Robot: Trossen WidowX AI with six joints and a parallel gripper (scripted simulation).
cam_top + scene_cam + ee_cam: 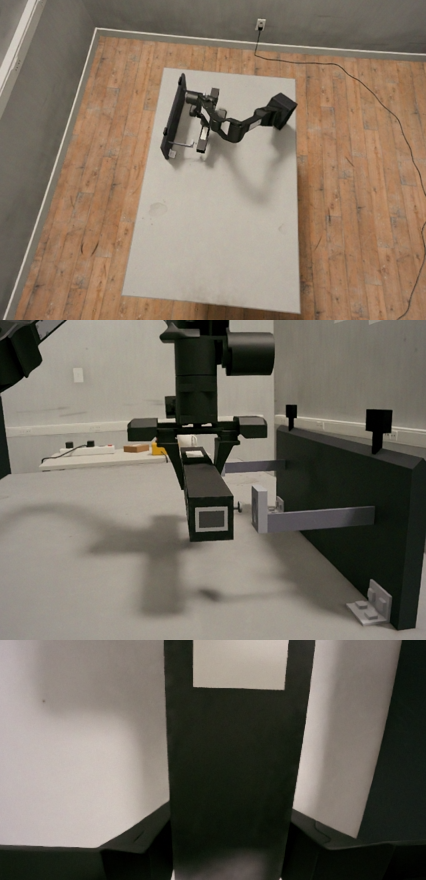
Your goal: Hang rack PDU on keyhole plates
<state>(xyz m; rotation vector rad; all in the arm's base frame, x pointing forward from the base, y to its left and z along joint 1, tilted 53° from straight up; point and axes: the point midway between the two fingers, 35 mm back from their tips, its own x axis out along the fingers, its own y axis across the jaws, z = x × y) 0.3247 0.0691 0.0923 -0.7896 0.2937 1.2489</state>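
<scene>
Now: the rack PDU 20 mm to the right of my hand, 10 mm below it and 10 mm ahead of it. From my hand the other things lie so: backboard 180 mm ahead, 60 mm below, 40 mm to the left.
</scene>
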